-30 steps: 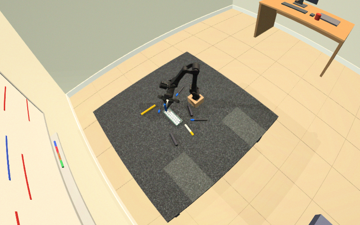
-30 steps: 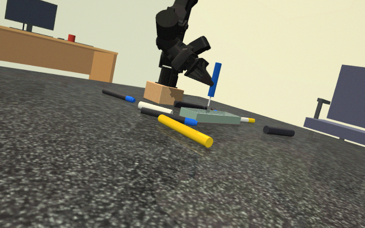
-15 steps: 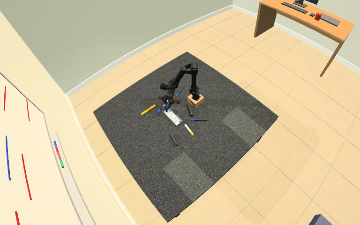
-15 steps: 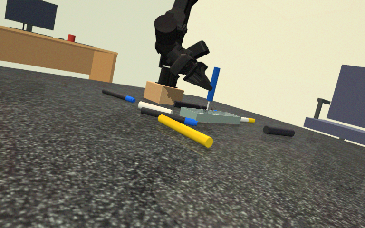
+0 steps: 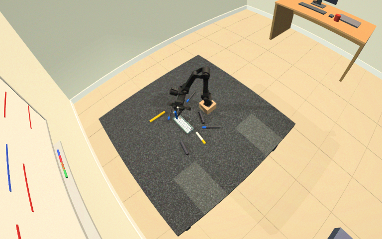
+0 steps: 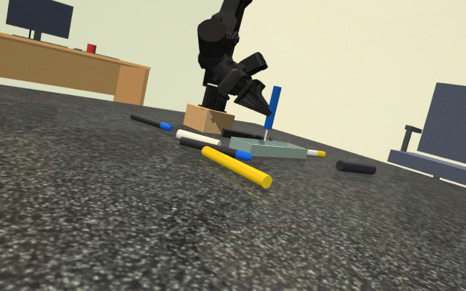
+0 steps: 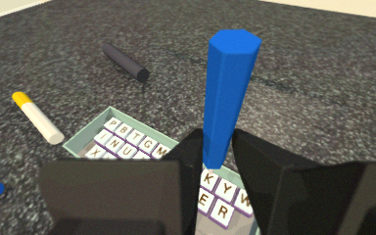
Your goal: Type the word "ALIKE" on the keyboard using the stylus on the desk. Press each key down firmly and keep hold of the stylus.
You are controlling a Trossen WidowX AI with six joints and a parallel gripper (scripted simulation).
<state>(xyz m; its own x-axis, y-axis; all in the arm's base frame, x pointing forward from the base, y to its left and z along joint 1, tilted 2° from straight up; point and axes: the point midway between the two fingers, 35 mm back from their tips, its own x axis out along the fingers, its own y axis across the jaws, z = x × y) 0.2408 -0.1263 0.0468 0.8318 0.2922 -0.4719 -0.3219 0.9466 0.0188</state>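
The blue stylus is 2 cm below my gripper tip. The rest, counted from my gripper tip: yellow stick 6 cm ahead, 19 cm to the right, 8 cm below; then white stick 10 cm behind, 10 cm to the right, 8 cm below; then keyboard 1 cm behind, 5 cm to the left, 8 cm below.
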